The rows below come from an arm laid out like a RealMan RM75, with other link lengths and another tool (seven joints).
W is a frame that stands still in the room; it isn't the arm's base.
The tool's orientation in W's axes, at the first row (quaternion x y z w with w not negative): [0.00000 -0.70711 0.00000 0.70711]
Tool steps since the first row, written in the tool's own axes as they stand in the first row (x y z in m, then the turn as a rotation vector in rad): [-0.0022 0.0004 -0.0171 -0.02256 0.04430 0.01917]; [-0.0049 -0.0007 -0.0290 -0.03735 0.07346 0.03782]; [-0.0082 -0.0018 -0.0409 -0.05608 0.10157 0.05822]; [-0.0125 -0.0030 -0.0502 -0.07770 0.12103 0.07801]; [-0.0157 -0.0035 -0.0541 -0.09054 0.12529 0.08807]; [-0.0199 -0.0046 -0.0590 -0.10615 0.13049 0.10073]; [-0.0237 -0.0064 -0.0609 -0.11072 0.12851 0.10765]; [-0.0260 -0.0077 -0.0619 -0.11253 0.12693 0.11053]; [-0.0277 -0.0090 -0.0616 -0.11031 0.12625 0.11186]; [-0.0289 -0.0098 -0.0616 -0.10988 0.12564 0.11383]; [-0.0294 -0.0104 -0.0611 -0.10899 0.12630 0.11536]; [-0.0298 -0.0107 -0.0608 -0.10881 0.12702 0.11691]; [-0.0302 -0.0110 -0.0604 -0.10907 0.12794 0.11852]
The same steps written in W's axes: [0.0171 0.0004 -0.0022 -0.01917 0.04430 -0.02256]; [0.0290 -0.0007 -0.0049 -0.03782 0.07346 -0.03735]; [0.0409 -0.0018 -0.0082 -0.05822 0.10157 -0.05608]; [0.0502 -0.0030 -0.0125 -0.07801 0.12103 -0.07770]; [0.0541 -0.0035 -0.0157 -0.08807 0.12529 -0.09054]; [0.0590 -0.0046 -0.0199 -0.10073 0.13049 -0.10615]; [0.0609 -0.0064 -0.0237 -0.10765 0.12851 -0.11072]; [0.0619 -0.0077 -0.0260 -0.11053 0.12693 -0.11253]; [0.0616 -0.0090 -0.0277 -0.11186 0.12625 -0.11031]; [0.0616 -0.0098 -0.0289 -0.11383 0.12564 -0.10988]; [0.0611 -0.0104 -0.0294 -0.11536 0.12630 -0.10899]; [0.0608 -0.0107 -0.0298 -0.11691 0.12702 -0.10881]; [0.0604 -0.0110 -0.0302 -0.11852 0.12794 -0.10907]
